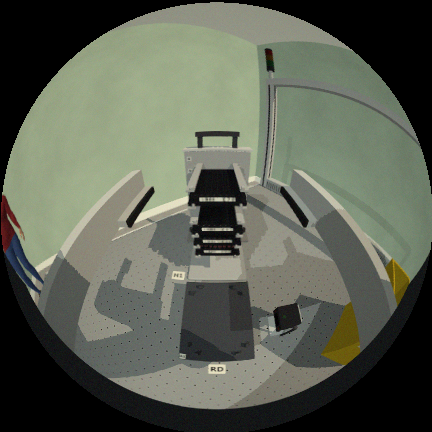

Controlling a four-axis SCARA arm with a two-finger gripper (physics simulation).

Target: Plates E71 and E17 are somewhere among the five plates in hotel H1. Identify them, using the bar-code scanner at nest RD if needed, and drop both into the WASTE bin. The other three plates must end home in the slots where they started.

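Frame: origin at the arm's base, x ahead, y up, z right, level; metres.
Where they show: gripper, between the fingertips: (216, 176).
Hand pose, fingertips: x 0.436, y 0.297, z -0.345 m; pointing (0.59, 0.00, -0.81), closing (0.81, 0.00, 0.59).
After its pixels a point has its place.
My gripper (216, 176) {x 0.436, y 0.297, z -0.345 m} is open, its two fingers wide apart with no plate between them. Beyond and between them stands hotel H1 (217, 158) {x 0.561, y 0.258, z -0.513 m}, a pale rack with a dark handle on top. Several black plates sit in it: the top plate (217, 187) {x 0.504, y 0.234, z -0.437 m}, a second plate (217, 217) {x 0.501, y 0.179, z -0.432 m} below, and two lower plates (217, 241) {x 0.485, y 0.146, z -0.410 m} (217, 252) {x 0.486, y 0.115, z -0.411 m} close together. Their front labels are too small to read surely. Nest RD (215, 320) {x 0.410, y 0.073, z -0.313 m} is a dark, bare platform in front of the hotel. The yellow WASTE bin (345, 335) {x 0.552, y 0.082, z -0.071 m} shows partly at the right, behind the right finger.
A small black box, seemingly the scanner (287, 316) {x 0.499, y 0.095, z -0.231 m}, stands right of the nest. A signal light (270, 60) {x 1.012, y 0.749, z -0.689 m} tops a frame post behind. A person (15, 240) shows at the far left edge. The perforated deck (135, 345) {x 0.224, y 0.013, z -0.347 m} surrounds the nest.
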